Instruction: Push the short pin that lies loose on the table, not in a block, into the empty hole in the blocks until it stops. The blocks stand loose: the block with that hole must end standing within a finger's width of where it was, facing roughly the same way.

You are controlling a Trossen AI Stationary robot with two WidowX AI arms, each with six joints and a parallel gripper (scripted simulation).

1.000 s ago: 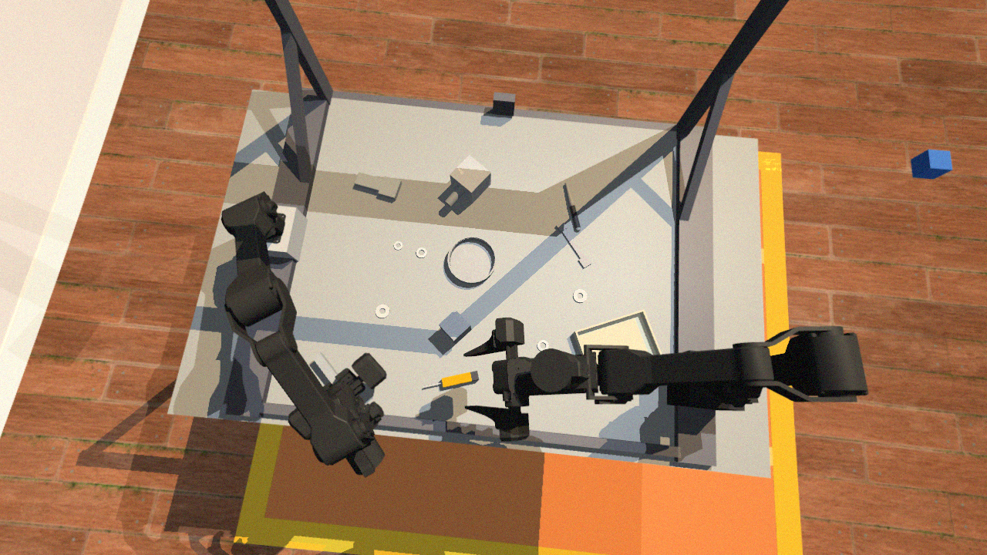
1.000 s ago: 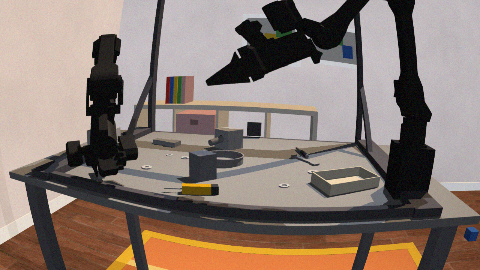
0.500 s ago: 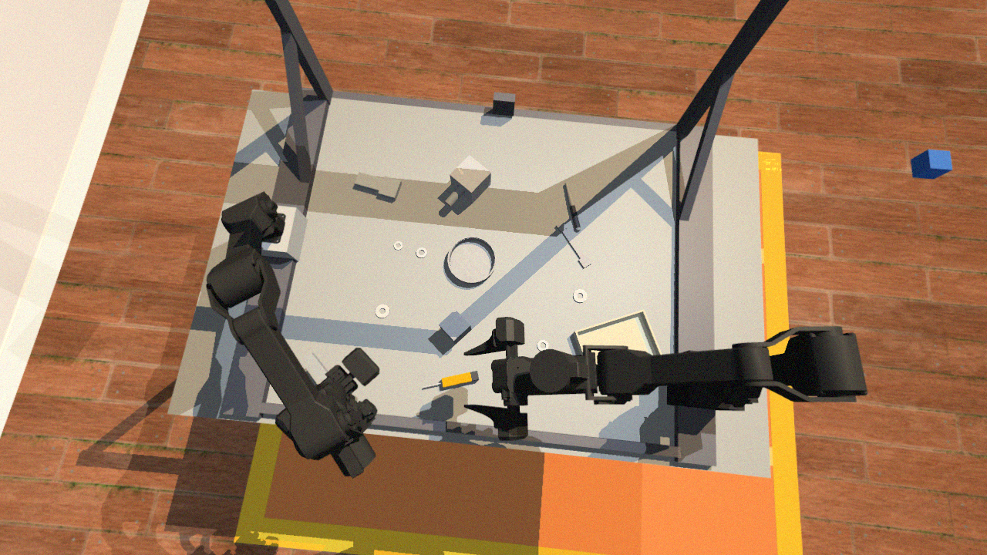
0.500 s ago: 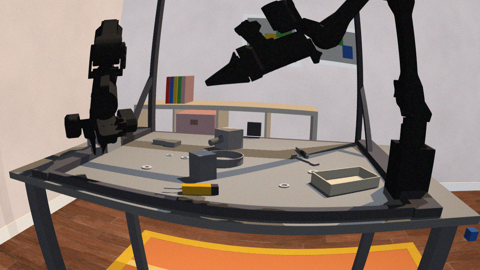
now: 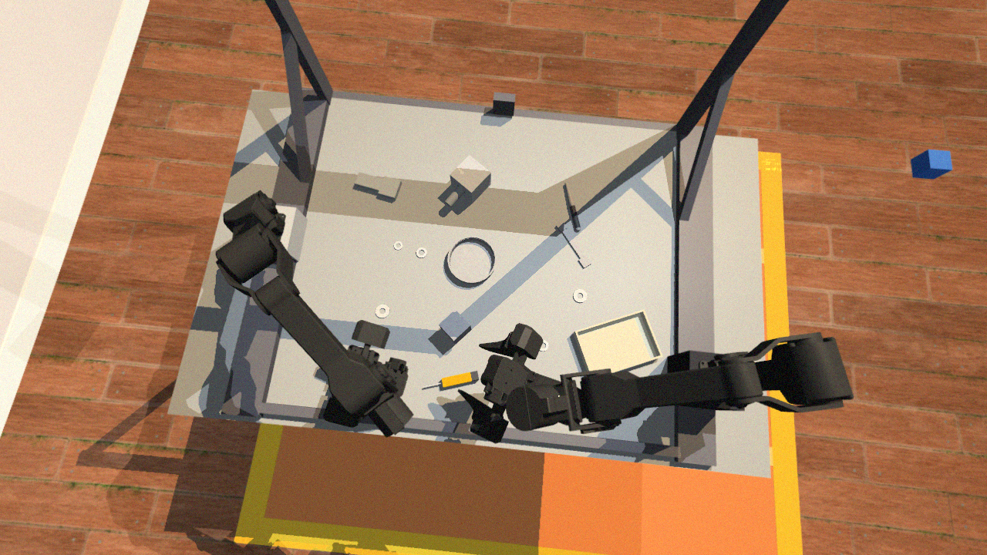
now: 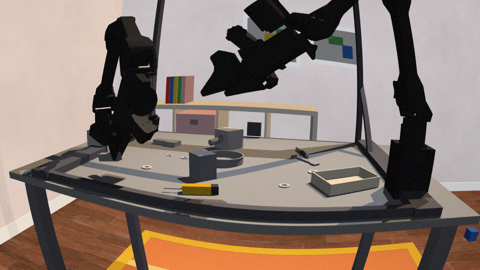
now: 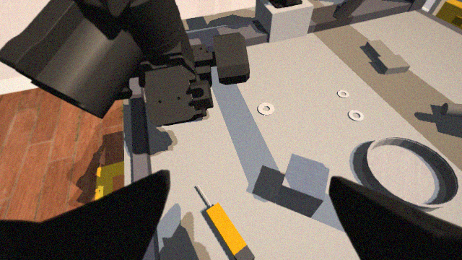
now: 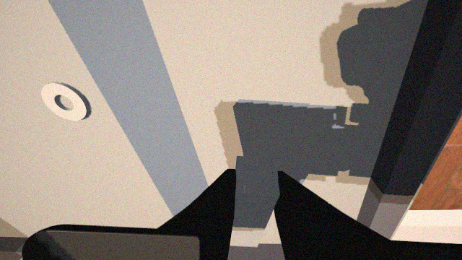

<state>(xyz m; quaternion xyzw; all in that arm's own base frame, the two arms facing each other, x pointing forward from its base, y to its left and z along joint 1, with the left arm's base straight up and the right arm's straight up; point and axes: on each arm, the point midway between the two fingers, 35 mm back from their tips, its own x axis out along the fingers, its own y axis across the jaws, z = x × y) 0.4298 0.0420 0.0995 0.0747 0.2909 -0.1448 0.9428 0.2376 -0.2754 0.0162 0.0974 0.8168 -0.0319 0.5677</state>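
Observation:
Now: right hand 4 cm to the left of the grey pin and 3 cm above it. The rest, counted from my right hand: yellow screwdriver (18 cm to the left, 8 cm below, 5 cm behind); then tray (48 cm to the left, 23 cm behind, 8 cm below).

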